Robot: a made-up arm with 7 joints.
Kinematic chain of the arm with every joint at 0, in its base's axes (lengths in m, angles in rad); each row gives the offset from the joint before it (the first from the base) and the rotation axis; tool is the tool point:
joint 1: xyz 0 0 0.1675 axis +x
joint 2: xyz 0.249 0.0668 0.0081 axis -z
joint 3: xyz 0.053 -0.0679 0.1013 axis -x
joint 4: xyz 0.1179 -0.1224 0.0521 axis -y
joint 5: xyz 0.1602 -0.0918 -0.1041 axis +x
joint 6: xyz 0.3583 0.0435 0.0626 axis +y
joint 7: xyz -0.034 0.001 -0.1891 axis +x
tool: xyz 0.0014 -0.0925 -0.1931
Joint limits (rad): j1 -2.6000..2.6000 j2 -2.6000..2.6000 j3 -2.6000..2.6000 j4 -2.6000..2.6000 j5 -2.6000..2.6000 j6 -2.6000..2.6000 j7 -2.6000..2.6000
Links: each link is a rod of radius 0.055 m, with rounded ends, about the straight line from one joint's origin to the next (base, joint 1, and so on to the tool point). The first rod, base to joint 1, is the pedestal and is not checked.
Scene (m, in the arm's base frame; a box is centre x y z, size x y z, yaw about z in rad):
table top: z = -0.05
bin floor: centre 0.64 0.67 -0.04 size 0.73 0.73 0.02 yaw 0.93
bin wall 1: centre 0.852 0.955 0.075 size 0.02 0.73 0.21 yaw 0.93
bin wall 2: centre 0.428 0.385 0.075 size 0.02 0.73 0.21 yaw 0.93
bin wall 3: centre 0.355 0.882 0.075 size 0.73 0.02 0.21 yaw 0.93
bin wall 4: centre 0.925 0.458 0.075 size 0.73 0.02 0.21 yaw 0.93
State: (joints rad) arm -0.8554 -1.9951 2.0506 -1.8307 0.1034 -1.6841 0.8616
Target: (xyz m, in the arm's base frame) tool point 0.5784 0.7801 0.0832
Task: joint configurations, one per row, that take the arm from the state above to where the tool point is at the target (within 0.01 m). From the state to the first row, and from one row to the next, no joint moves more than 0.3 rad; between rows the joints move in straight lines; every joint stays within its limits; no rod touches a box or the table.
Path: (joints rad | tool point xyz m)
1: -0.8753 -2.1390 2.1272 -1.8319 0.1180 -1.6938 1.0876 | 0.8884 0.6947 0.2304
2: -0.8953 -2.2828 2.2039 -1.8332 0.1327 -1.7034 1.3135 | 0.7939 0.7426 0.1633
3: -0.9152 -2.4267 2.2805 -1.8344 0.1473 -1.7131 1.5395 | 0.6881 0.7712 0.1131
4: -0.9352 -2.5706 2.3571 -1.8357 0.1620 -1.7228 1.7655 | 0.5784 0.7801 0.0831

